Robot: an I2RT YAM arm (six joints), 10 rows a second.
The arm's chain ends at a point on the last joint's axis. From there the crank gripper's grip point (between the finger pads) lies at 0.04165 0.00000 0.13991 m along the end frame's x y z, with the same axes.
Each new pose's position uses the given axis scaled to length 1; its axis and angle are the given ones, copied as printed.
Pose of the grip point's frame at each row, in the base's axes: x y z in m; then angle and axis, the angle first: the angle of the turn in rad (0 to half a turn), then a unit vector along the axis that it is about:
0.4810 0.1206 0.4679 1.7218 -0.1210 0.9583 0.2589
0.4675 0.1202 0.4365 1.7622 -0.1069 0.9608 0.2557
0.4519 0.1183 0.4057 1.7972 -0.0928 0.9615 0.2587
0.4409 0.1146 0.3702 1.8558 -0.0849 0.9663 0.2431
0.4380 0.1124 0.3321 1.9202 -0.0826 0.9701 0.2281
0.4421 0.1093 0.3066 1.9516 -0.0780 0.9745 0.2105
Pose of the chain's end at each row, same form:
0.3591 0.0588 0.5191 1.7218 -0.1210 0.9583 0.2589
0.3474 0.0592 0.4929 1.7622 -0.1069 0.9608 0.2557
0.3338 0.0571 0.4659 1.7972 -0.0928 0.9615 0.2587
0.3262 0.0558 0.4387 1.8558 -0.0849 0.9663 0.2431
0.3279 0.0555 0.4092 1.9202 -0.0826 0.9701 0.2281
0.3338 0.0560 0.3887 1.9516 -0.0780 0.9745 0.2105

